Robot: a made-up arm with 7 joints. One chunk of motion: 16 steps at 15 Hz.
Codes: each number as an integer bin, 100 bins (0 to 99) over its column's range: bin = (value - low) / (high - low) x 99, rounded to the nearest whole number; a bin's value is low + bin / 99 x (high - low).
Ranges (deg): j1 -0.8..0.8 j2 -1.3..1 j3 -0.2..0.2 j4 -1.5..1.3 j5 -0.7..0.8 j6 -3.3..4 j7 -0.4..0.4
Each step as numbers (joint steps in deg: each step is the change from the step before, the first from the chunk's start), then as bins.
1 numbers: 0.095 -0.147 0.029 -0.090 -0.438 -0.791 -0.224
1 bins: 55 50 57 50 17 34 22
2 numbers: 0.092 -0.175 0.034 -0.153 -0.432 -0.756 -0.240
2 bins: 55 48 58 48 18 35 20
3 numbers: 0.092 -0.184 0.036 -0.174 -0.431 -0.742 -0.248
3 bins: 55 48 58 47 18 35 19
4 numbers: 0.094 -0.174 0.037 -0.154 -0.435 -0.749 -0.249
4 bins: 55 48 59 48 17 35 19
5 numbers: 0.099 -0.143 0.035 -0.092 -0.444 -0.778 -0.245
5 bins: 56 50 58 50 17 34 19
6 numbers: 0.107 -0.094 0.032 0.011 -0.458 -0.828 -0.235
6 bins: 56 52 57 53 16 34 20
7 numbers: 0.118 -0.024 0.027 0.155 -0.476 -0.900 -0.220
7 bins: 57 55 56 59 15 33 22
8 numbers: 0.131 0.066 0.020 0.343 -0.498 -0.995 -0.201
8 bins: 58 59 54 65 13 31 25
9 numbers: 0.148 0.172 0.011 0.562 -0.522 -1.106 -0.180
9 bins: 59 63 52 73 12 30 27
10 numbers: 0.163 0.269 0.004 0.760 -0.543 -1.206 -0.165
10 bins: 60 68 50 80 10 28 29
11 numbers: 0.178 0.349 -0.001 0.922 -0.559 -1.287 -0.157
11 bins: 61 71 49 86 9 27 30
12 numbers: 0.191 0.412 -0.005 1.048 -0.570 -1.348 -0.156
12 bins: 61 74 48 90 9 26 30
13 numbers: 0.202 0.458 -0.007 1.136 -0.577 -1.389 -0.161
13 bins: 62 76 48 93 8 26 30
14 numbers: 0.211 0.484 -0.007 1.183 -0.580 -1.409 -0.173
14 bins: 63 77 48 95 8 26 28
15 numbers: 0.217 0.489 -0.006 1.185 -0.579 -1.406 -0.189
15 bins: 63 77 48 95 8 26 26
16 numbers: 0.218 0.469 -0.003 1.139 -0.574 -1.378 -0.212
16 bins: 63 76 49 93 8 26 23
